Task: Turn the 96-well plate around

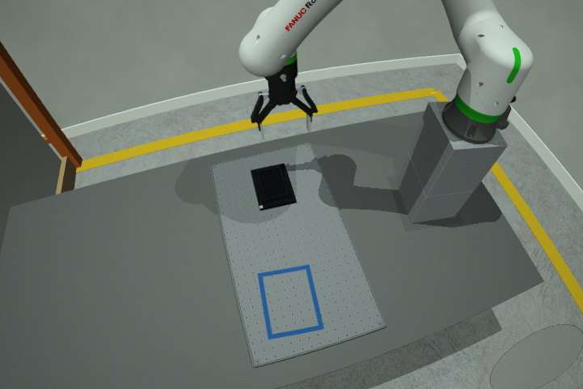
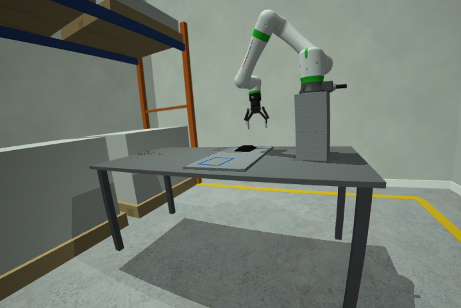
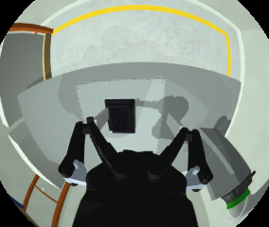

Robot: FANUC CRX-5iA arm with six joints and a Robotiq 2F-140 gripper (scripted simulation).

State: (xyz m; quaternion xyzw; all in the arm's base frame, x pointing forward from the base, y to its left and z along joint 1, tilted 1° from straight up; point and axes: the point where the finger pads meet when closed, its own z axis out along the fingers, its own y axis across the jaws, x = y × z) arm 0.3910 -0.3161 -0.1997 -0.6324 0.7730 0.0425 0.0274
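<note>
The black 96-well plate lies 80 mm ahead of my hand, 80 mm to the left of it and 140 mm below it. Also, from my hand: black plate nest N1: 80 mm ahead, 80 mm to the left, 160 mm below; white A1 mark: 140 mm ahead, 140 mm to the left, 150 mm below.
</note>
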